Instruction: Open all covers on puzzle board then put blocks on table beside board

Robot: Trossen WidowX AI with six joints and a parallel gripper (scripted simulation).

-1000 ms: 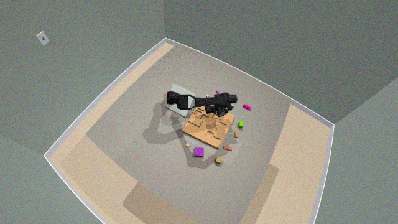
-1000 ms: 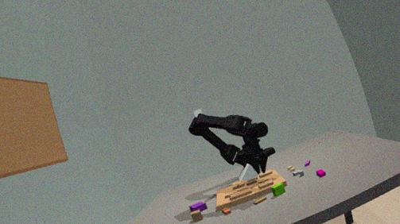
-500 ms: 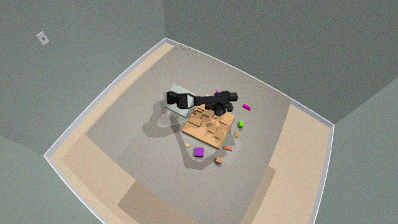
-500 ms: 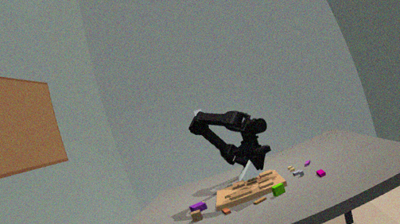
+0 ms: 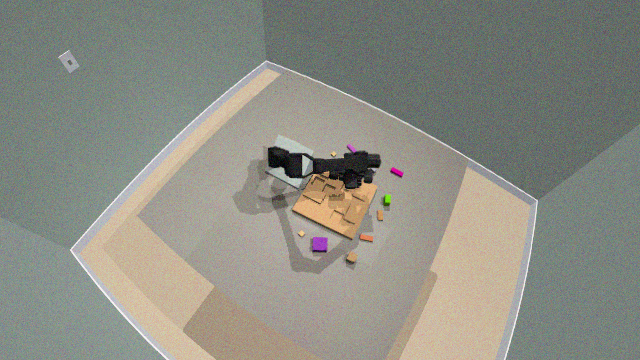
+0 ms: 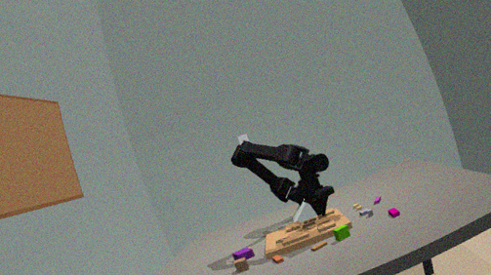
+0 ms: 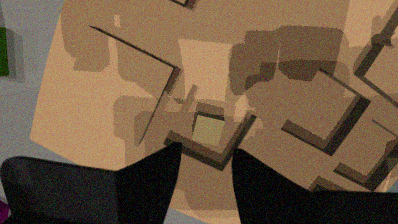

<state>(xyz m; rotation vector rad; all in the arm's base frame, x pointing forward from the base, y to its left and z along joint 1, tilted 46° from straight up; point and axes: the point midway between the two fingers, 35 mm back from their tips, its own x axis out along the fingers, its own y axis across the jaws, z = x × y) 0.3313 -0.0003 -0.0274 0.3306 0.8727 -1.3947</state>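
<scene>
The tan puzzle board is 30 mm behind my gripper tip, 50 mm to the right of it and 30 mm below it. Also, from my gripper tip: grey block: 80 mm ahead, 160 mm to the left, 40 mm below; green block: 200 mm ahead, 20 mm to the left, 40 mm below; brown piece: 190 mm ahead, 60 mm to the right, 50 mm below.
</scene>
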